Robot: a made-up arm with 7 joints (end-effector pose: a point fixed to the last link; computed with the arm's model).
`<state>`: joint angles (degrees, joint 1 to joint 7).
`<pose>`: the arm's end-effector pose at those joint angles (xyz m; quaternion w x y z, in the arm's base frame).
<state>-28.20 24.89 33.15 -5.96 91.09 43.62 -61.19</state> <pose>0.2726 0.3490 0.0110 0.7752 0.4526 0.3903 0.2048</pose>
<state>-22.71 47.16 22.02 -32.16 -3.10 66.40 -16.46</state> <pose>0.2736 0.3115 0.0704 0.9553 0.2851 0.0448 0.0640</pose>
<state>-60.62 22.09 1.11 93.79 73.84 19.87 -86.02</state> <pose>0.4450 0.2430 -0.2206 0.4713 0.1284 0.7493 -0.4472</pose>
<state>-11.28 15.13 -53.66 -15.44 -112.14 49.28 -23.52</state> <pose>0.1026 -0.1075 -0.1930 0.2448 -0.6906 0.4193 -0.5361</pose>
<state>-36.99 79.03 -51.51 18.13 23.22 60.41 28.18</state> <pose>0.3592 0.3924 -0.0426 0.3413 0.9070 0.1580 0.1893</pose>
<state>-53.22 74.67 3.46 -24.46 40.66 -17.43 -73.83</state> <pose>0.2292 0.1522 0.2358 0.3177 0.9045 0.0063 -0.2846</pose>
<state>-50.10 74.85 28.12 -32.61 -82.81 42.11 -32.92</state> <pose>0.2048 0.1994 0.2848 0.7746 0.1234 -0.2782 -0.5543</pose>
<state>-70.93 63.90 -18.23 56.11 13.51 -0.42 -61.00</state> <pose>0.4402 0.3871 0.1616 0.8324 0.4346 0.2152 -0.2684</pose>
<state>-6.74 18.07 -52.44 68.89 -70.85 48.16 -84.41</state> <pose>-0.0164 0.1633 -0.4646 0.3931 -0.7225 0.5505 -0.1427</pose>
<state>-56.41 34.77 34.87 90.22 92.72 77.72 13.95</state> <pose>0.3355 0.4488 -0.1425 0.3105 0.6226 0.6484 0.3090</pose>
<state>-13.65 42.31 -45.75 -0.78 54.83 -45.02 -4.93</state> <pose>0.1700 0.0419 -0.2293 0.4651 0.3963 -0.3317 -0.7188</pose>
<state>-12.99 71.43 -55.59 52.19 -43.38 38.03 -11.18</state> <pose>0.1191 0.5302 -0.2372 0.6066 0.3026 0.7262 0.1144</pose>
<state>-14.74 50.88 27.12 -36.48 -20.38 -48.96 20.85</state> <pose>0.1434 0.2371 0.1592 0.5518 0.1210 -0.8240 -0.0444</pose>
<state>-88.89 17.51 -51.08 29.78 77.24 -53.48 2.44</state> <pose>0.3657 -0.1822 0.0510 0.0272 0.6439 -0.5700 -0.5097</pose>
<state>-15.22 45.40 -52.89 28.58 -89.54 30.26 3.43</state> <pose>0.1646 0.2197 -0.3997 0.7725 -0.1858 0.6072 -0.0060</pose>
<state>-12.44 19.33 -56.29 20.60 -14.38 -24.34 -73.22</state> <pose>0.1749 -0.0173 -0.3179 0.4594 -0.1567 0.0494 -0.8729</pose>
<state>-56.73 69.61 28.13 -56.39 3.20 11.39 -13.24</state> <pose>0.0565 0.1379 0.2686 0.4035 0.5801 -0.7075 -0.0115</pose>
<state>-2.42 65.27 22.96 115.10 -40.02 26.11 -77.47</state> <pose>-0.1239 0.5604 -0.1337 0.7847 -0.4226 0.2689 0.3652</pose>
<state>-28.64 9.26 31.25 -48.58 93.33 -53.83 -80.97</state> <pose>0.1905 0.1350 0.0259 0.3605 0.8890 0.1782 -0.2191</pose>
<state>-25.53 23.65 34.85 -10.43 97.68 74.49 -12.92</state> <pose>0.2037 0.3625 0.0203 0.4870 0.4937 0.2930 0.6582</pose>
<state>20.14 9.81 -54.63 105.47 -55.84 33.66 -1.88</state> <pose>-0.3590 0.2355 -0.3533 0.2323 0.0903 0.9548 0.1621</pose>
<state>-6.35 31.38 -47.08 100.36 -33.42 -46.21 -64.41</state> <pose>0.0239 0.3758 -0.3914 0.7430 -0.0274 0.5116 -0.4305</pose>
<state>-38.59 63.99 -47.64 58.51 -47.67 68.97 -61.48</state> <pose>0.2596 0.4578 -0.1779 0.6883 -0.2560 0.6783 0.0265</pose>
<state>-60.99 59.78 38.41 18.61 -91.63 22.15 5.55</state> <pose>0.3076 0.4384 0.2708 0.7710 -0.4314 -0.4683 -0.0110</pose>
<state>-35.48 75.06 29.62 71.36 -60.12 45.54 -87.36</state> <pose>0.2032 0.5818 0.0353 0.8580 -0.4337 -0.1797 -0.2083</pose>
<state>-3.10 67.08 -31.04 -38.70 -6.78 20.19 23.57</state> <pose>0.2278 0.1465 -0.1016 0.8812 0.3977 -0.0741 -0.2445</pose>
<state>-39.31 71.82 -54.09 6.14 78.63 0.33 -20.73</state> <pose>0.3422 0.2065 -0.1400 0.1239 0.8950 0.0495 -0.4256</pose>
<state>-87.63 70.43 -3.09 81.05 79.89 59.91 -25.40</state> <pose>0.2866 0.5201 0.2538 0.5135 0.4408 0.5294 0.5116</pose>
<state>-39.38 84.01 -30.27 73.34 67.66 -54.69 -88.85</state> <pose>0.2552 0.5140 -0.0044 0.1097 0.2188 0.7972 -0.5519</pose>
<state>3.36 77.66 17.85 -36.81 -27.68 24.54 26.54</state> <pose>0.2742 0.2453 0.0886 0.8707 0.4493 -0.1985 0.0256</pose>
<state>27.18 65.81 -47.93 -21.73 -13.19 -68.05 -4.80</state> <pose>0.0326 0.1617 -0.1518 0.8381 -0.1747 -0.1861 -0.4820</pose>
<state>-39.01 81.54 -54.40 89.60 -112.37 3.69 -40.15</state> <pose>0.1724 0.6207 0.0107 0.9526 -0.0022 -0.0053 0.3042</pose>
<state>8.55 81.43 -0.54 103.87 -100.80 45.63 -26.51</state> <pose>-0.0886 0.6213 -0.0224 0.6858 -0.2443 0.1688 0.6644</pose>
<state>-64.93 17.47 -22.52 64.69 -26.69 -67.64 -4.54</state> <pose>0.5010 0.0961 -0.0204 0.8352 0.0224 -0.5290 -0.1488</pose>
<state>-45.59 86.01 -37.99 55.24 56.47 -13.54 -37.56</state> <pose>0.3434 0.4923 0.0343 0.3158 0.7226 0.5609 -0.2519</pose>
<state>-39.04 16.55 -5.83 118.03 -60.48 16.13 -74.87</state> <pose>0.1530 0.2568 -0.4085 0.7331 -0.6113 0.2963 0.0329</pose>
